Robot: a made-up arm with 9 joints.
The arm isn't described. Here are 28 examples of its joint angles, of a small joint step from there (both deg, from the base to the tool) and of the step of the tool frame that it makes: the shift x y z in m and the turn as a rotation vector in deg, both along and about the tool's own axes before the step.
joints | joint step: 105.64 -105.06 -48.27 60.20 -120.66 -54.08 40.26 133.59 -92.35 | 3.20 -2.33 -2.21 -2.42 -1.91 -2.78 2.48 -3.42 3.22
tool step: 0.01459 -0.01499 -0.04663 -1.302 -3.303 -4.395
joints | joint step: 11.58 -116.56 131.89 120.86 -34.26 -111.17 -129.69 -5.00 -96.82 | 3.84 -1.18 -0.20 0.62 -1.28 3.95 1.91 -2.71 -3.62
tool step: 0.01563 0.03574 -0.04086 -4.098 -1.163 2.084
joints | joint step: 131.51 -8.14 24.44 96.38 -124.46 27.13 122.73 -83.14 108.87 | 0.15 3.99 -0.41 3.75 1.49 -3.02 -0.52 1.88 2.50
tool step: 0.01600 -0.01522 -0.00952 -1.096 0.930 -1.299
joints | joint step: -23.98 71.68 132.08 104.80 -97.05 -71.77 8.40 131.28 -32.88 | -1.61 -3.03 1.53 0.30 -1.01 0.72 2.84 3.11 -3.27
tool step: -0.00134 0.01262 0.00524 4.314 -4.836 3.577
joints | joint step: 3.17 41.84 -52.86 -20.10 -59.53 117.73 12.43 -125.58 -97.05 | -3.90 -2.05 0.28 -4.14 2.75 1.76 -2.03 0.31 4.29
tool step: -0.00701 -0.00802 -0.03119 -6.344 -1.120 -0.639
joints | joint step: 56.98 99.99 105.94 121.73 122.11 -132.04 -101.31 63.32 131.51 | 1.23 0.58 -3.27 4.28 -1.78 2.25 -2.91 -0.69 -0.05
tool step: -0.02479 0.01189 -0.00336 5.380 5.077 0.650
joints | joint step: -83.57 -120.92 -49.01 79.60 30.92 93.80 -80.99 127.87 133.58 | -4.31 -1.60 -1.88 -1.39 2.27 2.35 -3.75 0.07 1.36
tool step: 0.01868 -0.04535 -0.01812 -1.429 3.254 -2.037
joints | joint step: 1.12 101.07 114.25 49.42 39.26 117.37 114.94 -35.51 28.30 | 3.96 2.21 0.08 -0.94 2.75 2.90 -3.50 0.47 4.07
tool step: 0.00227 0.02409 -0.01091 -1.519 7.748 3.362
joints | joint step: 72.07 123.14 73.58 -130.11 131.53 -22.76 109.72 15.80 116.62 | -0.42 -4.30 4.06 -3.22 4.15 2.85 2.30 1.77 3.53
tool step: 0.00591 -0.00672 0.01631 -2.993 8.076 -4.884
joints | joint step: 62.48 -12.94 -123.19 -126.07 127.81 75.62 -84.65 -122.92 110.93 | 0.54 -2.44 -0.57 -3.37 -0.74 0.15 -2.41 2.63 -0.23
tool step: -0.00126 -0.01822 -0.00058 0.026 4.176 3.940
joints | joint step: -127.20 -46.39 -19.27 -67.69 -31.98 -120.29 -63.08 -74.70 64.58 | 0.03 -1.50 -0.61 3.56 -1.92 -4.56 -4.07 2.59 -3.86
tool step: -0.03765 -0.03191 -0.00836 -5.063 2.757 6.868
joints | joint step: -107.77 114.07 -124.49 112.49 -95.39 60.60 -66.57 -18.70 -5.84 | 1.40 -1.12 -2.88 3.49 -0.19 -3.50 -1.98 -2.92 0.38
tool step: 0.00111 0.00755 0.00793 5.300 -5.442 -3.423
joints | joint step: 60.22 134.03 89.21 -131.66 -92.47 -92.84 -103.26 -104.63 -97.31 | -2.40 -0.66 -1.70 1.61 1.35 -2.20 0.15 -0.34 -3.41
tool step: 0.00702 -0.01966 -0.01568 2.505 -0.727 -1.142
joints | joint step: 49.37 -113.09 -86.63 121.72 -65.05 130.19 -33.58 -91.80 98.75 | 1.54 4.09 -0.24 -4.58 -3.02 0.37 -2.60 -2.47 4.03
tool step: -0.04728 0.02363 -0.03833 -2.268 1.264 8.518
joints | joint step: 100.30 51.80 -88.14 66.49 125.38 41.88 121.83 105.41 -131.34 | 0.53 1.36 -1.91 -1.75 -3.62 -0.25 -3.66 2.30 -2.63
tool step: 0.03292 0.02928 -0.00824 5.184 -1.335 6.746
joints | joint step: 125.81 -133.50 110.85 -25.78 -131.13 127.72 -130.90 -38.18 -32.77 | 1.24 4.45 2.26 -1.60 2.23 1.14 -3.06 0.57 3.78
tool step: 0.00916 0.01894 0.01700 -0.077 6.390 1.153
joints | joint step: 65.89 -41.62 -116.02 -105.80 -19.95 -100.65 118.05 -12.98 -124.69 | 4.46 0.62 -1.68 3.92 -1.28 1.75 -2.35 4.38 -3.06
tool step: -0.03365 -0.00405 -0.00053 1.283 -2.192 -3.174
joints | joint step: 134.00 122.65 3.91 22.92 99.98 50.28 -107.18 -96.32 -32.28 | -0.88 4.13 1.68 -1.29 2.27 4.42 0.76 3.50 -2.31
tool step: -0.00892 -0.02920 0.02233 -0.978 -9.085 -1.354
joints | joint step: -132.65 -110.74 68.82 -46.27 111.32 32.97 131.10 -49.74 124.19 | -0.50 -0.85 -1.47 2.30 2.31 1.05 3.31 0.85 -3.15
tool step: 0.02122 -0.00222 0.02089 1.508 1.238 -5.368
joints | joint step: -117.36 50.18 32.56 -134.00 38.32 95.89 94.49 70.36 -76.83 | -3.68 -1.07 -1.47 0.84 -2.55 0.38 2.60 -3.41 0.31
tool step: -0.00166 0.03049 0.00377 -7.836 0.041 -3.124
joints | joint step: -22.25 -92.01 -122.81 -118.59 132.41 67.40 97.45 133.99 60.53 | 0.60 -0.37 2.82 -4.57 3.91 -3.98 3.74 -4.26 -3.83
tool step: -0.02498 -0.01073 0.01656 6.867 0.312 6.356
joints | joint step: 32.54 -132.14 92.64 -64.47 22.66 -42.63 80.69 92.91 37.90 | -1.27 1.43 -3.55 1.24 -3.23 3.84 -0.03 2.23 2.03
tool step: 0.00378 0.00368 -0.02981 -1.056 -1.521 1.280
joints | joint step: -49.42 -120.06 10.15 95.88 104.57 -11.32 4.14 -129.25 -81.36 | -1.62 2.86 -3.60 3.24 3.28 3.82 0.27 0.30 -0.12
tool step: -0.01686 0.02018 -0.00292 -4.852 0.629 -0.130
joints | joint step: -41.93 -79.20 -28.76 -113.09 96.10 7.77 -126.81 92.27 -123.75 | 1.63 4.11 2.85 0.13 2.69 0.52 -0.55 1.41 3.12
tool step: 0.00492 0.02325 0.00928 2.431 2.278 3.867
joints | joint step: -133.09 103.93 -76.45 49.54 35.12 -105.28 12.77 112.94 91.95 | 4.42 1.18 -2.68 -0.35 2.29 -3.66 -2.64 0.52 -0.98
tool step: 0.01395 -0.03798 0.03071 -7.803 -0.919 -1.485
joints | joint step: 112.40 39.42 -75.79 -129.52 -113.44 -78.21 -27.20 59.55 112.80 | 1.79 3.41 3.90 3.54 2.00 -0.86 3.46 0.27 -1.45
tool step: 0.00253 0.00793 0.01989 4.129 3.294 2.659
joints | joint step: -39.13 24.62 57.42 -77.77 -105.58 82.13 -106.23 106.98 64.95 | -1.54 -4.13 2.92 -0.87 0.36 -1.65 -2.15 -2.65 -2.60
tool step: -0.00222 0.00829 0.00762 1.006 0.130 -4.324
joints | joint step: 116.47 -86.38 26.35 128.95 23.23 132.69 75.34 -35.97 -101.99 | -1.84 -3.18 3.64 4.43 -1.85 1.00 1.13 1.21 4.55
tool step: 0.03040 -0.00351 0.02141 -0.281 2.573 5.658
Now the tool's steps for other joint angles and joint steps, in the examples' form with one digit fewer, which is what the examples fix.
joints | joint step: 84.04 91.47 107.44 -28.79 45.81 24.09 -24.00 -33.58 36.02 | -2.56 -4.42 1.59 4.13 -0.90 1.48 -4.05 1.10 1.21
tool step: -0.0048 -0.0291 0.0134 -5.55 -4.64 4.06
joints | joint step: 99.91 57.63 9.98 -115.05 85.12 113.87 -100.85 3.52 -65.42 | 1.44 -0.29 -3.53 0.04 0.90 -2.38 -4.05 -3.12 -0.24
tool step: 0.0073 -0.0051 -0.0077 -0.75 -0.82 -3.25
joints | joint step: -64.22 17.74 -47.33 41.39 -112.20 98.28 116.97 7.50 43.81 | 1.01 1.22 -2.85 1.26 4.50 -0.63 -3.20 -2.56 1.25
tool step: 0.0066 -0.0004 -0.0141 1.72 0.47 -1.65
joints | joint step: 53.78 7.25 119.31 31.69 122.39 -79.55 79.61 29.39 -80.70 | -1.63 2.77 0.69 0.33 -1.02 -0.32 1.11 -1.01 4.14
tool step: -0.0147 0.0286 0.0040 1.82 5.41 0.26
